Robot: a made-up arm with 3 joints. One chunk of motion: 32 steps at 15 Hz.
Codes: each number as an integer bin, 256 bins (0 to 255) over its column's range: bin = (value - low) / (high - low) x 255, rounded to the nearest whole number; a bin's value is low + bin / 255 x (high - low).
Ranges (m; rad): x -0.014..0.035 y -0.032..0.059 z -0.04..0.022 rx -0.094..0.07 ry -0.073..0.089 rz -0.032..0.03
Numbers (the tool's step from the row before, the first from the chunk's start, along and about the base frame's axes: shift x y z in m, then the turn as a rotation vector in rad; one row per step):
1: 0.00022 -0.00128 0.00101 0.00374 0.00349 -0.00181
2: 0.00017 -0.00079 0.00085 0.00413 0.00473 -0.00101
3: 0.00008 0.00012 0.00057 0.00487 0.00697 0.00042
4: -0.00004 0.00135 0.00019 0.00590 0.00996 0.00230
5: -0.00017 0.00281 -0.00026 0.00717 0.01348 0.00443
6: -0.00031 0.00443 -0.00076 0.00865 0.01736 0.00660
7: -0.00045 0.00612 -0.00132 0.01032 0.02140 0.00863
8: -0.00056 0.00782 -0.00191 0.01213 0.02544 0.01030
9: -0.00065 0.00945 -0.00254 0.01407 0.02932 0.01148
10: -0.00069 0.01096 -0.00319 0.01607 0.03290 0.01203
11: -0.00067 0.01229 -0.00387 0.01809 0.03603 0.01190
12: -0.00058 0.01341 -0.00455 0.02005 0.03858 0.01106
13: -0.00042 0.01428 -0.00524 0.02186 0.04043 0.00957
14: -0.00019 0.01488 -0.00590 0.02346 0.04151 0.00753
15: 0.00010 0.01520 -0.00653 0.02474 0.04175 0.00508
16: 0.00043 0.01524 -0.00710 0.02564 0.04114 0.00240
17: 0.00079 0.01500 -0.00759 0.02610 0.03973 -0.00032
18: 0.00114 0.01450 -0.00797 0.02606 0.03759 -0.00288
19: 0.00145 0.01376 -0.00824 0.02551 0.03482 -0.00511
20: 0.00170 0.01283 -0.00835 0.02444 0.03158 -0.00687
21: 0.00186 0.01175 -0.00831 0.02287 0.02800 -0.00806
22: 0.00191 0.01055 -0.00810 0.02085 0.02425 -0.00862
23: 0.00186 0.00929 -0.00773 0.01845 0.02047 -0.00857
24: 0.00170 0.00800 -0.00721 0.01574 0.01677 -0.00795
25: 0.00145 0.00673 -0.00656 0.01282 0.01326 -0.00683
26: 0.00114 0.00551 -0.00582 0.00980 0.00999 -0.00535
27: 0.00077 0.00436 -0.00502 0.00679 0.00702 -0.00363
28: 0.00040 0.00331 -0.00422 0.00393 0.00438 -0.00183
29: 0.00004 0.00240 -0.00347 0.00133 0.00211 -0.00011
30: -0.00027 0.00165 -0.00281 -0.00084 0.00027 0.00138
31: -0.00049 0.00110 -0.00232 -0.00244 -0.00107 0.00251
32: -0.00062 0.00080 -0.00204 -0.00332 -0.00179 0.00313
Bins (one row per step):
1: 74 86 169 152 120 124
2: 74 87 168 153 122 127
3: 73 90 167 154 126 133
4: 73 93 165 155 131 141
5: 72 98 163 157 136 150
6: 71 102 161 160 142 159
7: 71 107 159 162 149 167
8: 70 112 157 165 155 174
9: 69 116 154 168 161 179
10: 69 120 151 171 167 181
11: 69 124 149 174 172 181
12: 70 127 146 177 176 177
13: 71 130 143 180 179 171
14: 72 131 140 183 180 163
15: 73 132 138 185 181 153
16: 75 132 135 186 180 141
17: 77 132 133 187 177 130
18: 79 130 132 187 174 120
19: 80 128 131 186 170 111
20: 82 126 130 184 165 103
21: 83 123 130 182 159 98
22: 83 119 131 179 153 96
23: 83 116 133 175 147 96
24: 82 112 135 171 141 99
25: 80 109 138 166 136 104
26: 79 105 141 161 131 110
27: 77 102 144 157 126 117
28: 75 99 147 152 122 124
29: 73 96 150 148 118 131
30: 71 94 153 145 115 137
31: 70 93 155 142 113 142
32: 70 92 156 141 112 144

